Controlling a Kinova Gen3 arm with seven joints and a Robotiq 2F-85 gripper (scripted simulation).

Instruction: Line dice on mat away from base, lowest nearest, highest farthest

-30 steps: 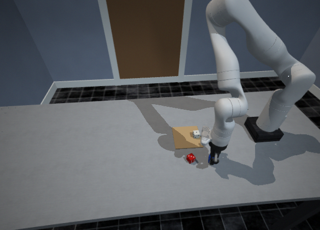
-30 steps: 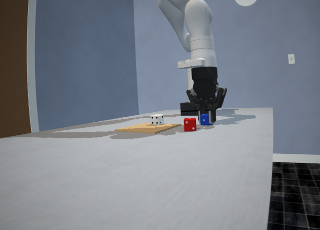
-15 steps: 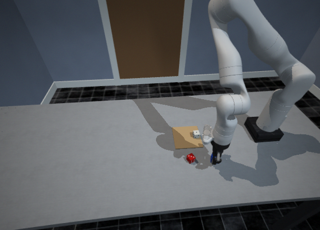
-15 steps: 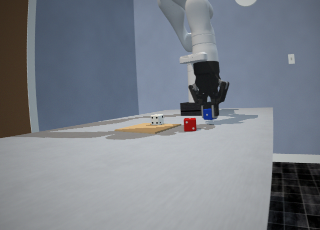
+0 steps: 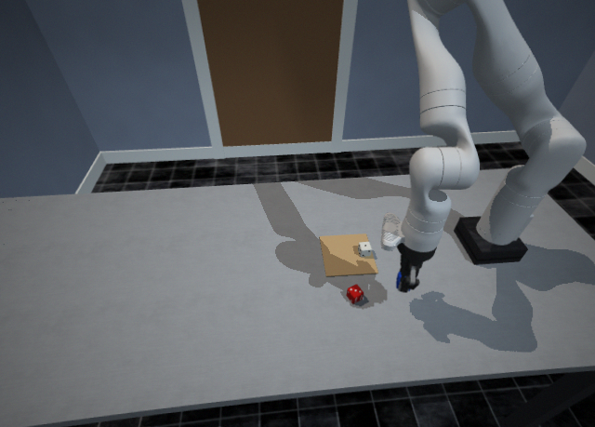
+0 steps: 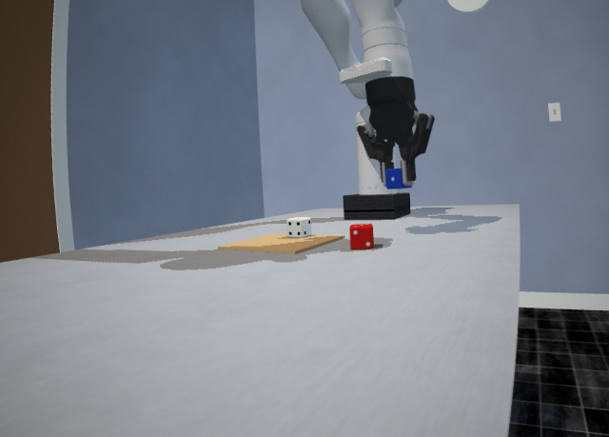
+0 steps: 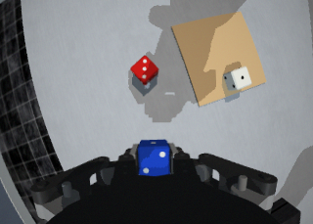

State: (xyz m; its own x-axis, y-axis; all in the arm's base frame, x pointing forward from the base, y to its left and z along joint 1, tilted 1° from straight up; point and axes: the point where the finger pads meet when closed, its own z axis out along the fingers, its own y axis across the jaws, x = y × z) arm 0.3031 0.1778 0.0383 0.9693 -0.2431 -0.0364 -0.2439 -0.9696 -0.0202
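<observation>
Now: the tan mat 100 mm ahead of my hand, 150 mm to the right of it and 90 mm below it. Round my hand: white die: 50 mm ahead, 150 mm to the right, 80 mm below; then blue die: 10 mm below; then red die: 100 mm ahead, 10 mm to the right, 80 mm below.
</observation>
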